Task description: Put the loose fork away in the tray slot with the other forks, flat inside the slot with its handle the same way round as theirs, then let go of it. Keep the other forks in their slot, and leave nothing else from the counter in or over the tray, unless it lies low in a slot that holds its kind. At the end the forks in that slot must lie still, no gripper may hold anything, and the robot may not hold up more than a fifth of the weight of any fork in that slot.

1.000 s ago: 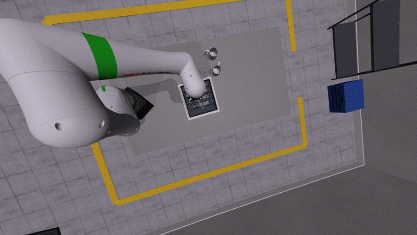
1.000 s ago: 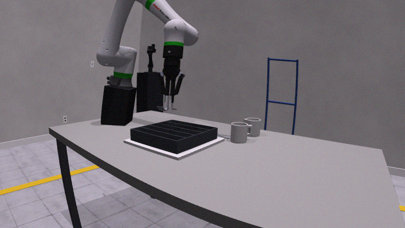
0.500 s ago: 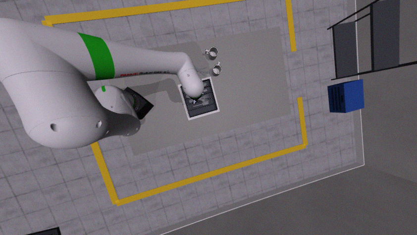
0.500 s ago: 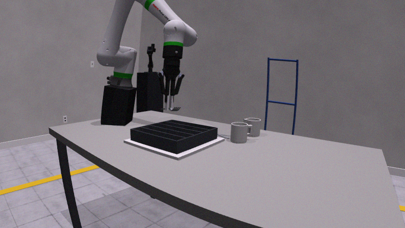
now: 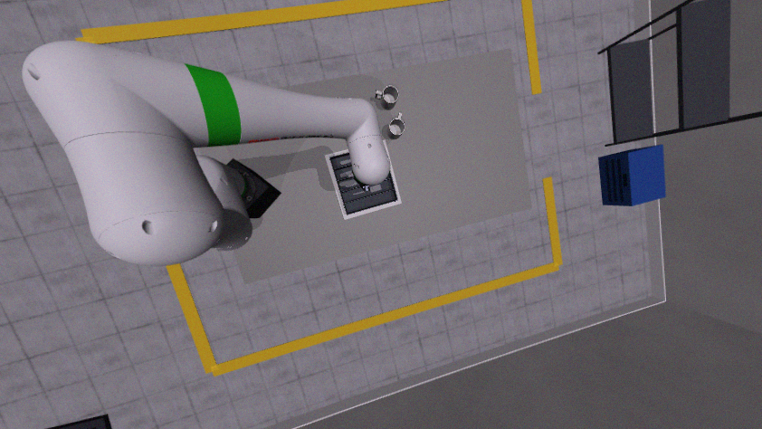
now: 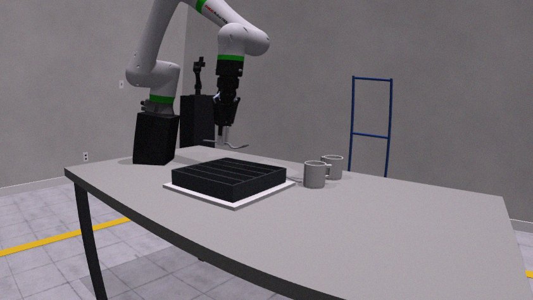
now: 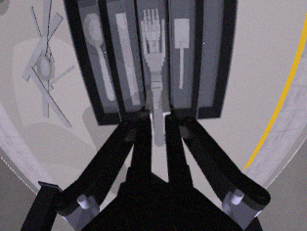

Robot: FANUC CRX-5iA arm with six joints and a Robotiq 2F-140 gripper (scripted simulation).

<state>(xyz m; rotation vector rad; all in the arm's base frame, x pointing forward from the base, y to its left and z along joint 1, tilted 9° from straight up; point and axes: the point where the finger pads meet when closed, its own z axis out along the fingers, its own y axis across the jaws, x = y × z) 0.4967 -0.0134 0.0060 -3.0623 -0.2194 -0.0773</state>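
Right now the slotted tray is 13 cm below my hand and 3 cm ahead of it.
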